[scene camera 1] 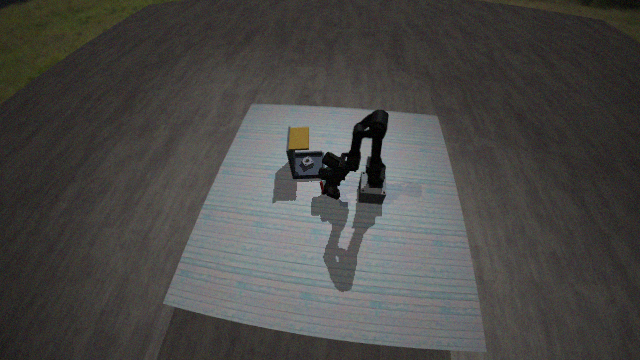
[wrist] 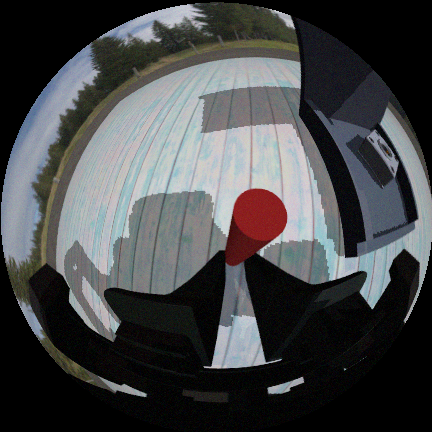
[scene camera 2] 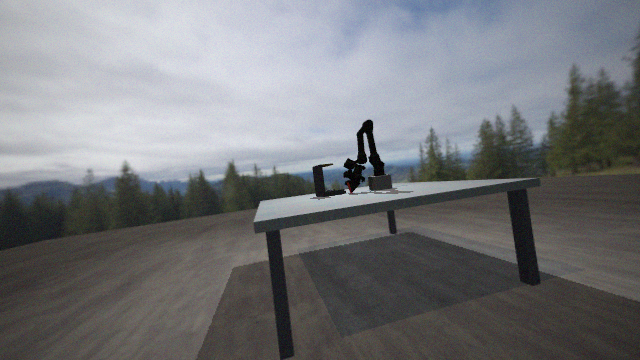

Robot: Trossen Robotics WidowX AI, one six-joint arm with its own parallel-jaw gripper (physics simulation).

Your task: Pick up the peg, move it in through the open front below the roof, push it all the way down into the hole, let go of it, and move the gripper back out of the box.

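Frame: origin at the arm's base, x ahead, y left, z up, level; metres.
Seen in the pictures: gripper, between the fingertips: (scene camera 1: 323,192) (wrist: 234,255) (scene camera 2: 351,192); arm's base, origin of its link: (scene camera 1: 375,181) (scene camera 2: 379,175).
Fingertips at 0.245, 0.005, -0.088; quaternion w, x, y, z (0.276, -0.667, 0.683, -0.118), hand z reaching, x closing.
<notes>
Pixels of each thing's middle, then the offset from my fingertips to it, as dx, dy, dz. "pt": a spot on its surface instead.
- red peg, middle of its body: (wrist: 239,245) (scene camera 1: 322,188) (scene camera 2: 349,187) +0.004, -0.007, +0.030
- box, middle of its body: (scene camera 1: 307,153) (scene camera 2: 328,179) +0.079, -0.171, +0.101
- yellow roof, a spot on its surface: (scene camera 1: 299,138) pt +0.107, -0.164, +0.213
- pale square block with the round hole, middle of its body: (wrist: 380,155) (scene camera 1: 307,162) +0.087, -0.181, +0.014
- box's low rim, a spot on its surface: (wrist: 350,220) pt +0.019, -0.094, +0.005
The red peg (scene camera 1: 322,187) (scene camera 2: 349,186) (wrist: 260,214) is between the fingertips, in front of the box, and looks slightly tilted. My gripper (scene camera 1: 327,192) (wrist: 234,255) is shut on the peg low on its side, with its round top standing free. I cannot tell whether the peg's lower end touches the table. The box (scene camera 2: 318,181) (wrist: 327,160) has a dark upright wall, a low rim and a yellow roof (scene camera 1: 299,138). A pale square block with the round hole (scene camera 1: 307,161) (wrist: 385,148) stands tilted on the box floor.
The arm's grey base (scene camera 1: 372,194) (scene camera 2: 380,182) stands on the table (scene camera 1: 280,280) (scene camera 2: 310,216), to the right of the box and the gripper in both scene views. The box's low rim (wrist: 350,220) is close to the gripper. Shadows of arm and box lie across the table.
</notes>
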